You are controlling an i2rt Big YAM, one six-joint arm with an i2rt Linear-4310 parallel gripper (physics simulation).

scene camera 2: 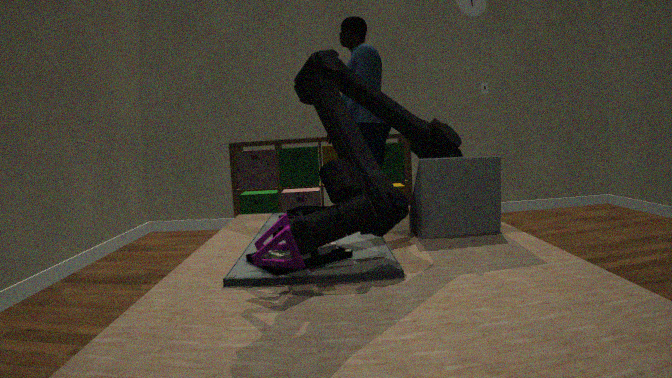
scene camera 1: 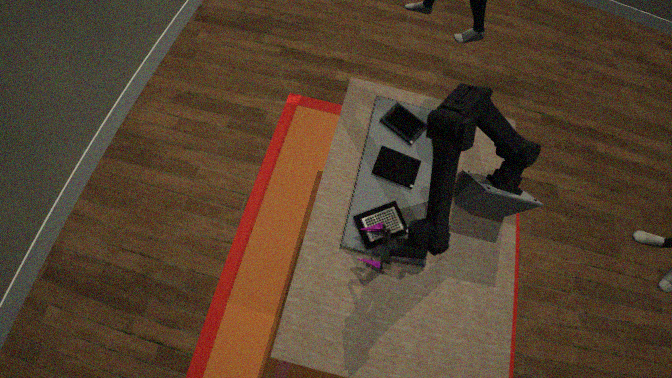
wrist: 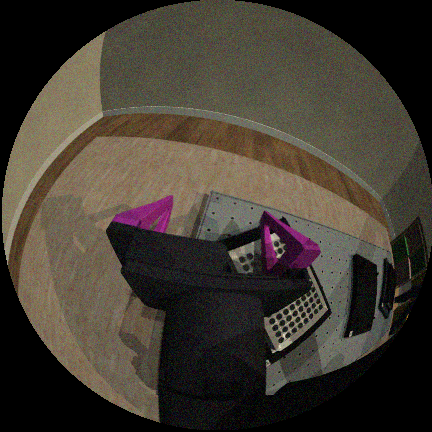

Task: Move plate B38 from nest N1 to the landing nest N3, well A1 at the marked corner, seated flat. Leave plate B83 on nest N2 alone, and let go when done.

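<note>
A pale plate with dark wells [scene camera 1: 392,217] [wrist: 300,310] lies on a black nest [scene camera 1: 358,224] [scene camera 2: 330,256] [wrist: 306,334] at the near end of the grey board. A middle nest [scene camera 1: 396,166] [wrist: 362,295] looks all black. A far nest [scene camera 1: 403,122] [wrist: 386,287] shows a dark top inside a rim. No labels are readable, so I cannot tell the plates' names or what the two dark nests hold. My gripper [scene camera 1: 372,245] [scene camera 2: 255,250] [wrist: 218,207] is open and empty, low at the pale plate. One magenta finger overlaps the plate in view; the other is off its near side.
The nests stand on a grey perforated board [scene camera 1: 370,197] [scene camera 2: 360,272] [wrist: 225,210] on the table [scene camera 1: 320,300]. A grey slanted block [scene camera 1: 500,202] [scene camera 2: 457,200] stands by the arm's base. A person [scene camera 2: 367,70] and a shelf unit [scene camera 2: 231,175] are behind.
</note>
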